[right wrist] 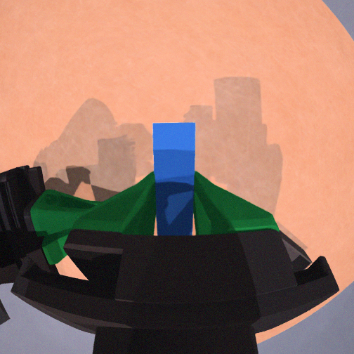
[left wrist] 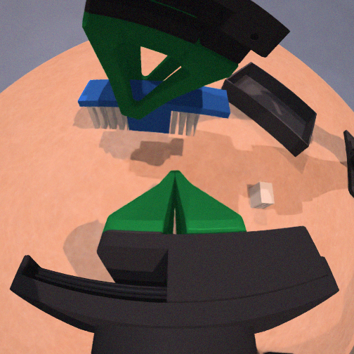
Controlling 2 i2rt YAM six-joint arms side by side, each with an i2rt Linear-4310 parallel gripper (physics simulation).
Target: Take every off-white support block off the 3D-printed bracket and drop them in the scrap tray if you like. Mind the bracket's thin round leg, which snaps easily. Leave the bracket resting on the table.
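The blue bracket is held above the table by my right gripper, which is shut on it. In the left wrist view, a ribbed off-white support block hangs under the bracket's left part and another support block under its right part, either side of a blue central section. A loose off-white block lies on the table. My left gripper is shut and empty, apart from the bracket. The thin round leg cannot be made out.
The black scrap tray stands on the table, beyond the loose block and right of the bracket in the left wrist view. A dark object shows at that view's right edge.
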